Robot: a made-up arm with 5 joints.
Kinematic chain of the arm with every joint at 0, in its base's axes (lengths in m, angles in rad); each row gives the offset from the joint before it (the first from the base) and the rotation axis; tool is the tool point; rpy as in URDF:
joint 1: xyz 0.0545 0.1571 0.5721 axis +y
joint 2: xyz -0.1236 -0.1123 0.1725 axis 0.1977 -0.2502 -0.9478
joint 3: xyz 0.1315 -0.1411 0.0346 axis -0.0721 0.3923 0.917
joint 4: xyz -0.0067 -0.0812 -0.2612 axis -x
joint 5: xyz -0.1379 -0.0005 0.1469 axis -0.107 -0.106 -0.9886
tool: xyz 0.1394 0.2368 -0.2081 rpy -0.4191 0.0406 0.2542
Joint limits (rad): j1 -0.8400..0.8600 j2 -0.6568..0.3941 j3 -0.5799..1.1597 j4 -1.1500..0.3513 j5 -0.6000..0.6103
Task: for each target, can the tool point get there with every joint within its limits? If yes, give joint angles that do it. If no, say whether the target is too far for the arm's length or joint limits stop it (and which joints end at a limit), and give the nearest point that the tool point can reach.
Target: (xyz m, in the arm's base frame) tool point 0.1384 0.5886 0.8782
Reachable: no: joint limits stop it (at a limit: joint 1, joint 2, joint 3) | nearest point 0.0240 0.1552 0.6834 | short by 0.489 m
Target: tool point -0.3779 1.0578 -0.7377
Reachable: no: too far | nearest point -0.0240 0.1387 0.3343 | short by 1.456 m
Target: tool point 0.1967 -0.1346 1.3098
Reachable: no: joint limits stop it (at a limit: joint 1, joint 2, joint 3, joint 5) | nearest point 0.0666 -0.1814 0.9162 | short by 0.417 m
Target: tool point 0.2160 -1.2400 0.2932
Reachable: no: too far | nearest point -0.0392 -0.3720 0.4780 | short by 0.923 m
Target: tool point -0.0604 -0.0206 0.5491
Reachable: yes | joints 0.6553 -0.2669 0.7346 -0.1709 0.3209
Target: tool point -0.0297 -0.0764 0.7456
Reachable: yes | joints 0.4257 -0.4374 0.8576 -0.6799 -0.2283
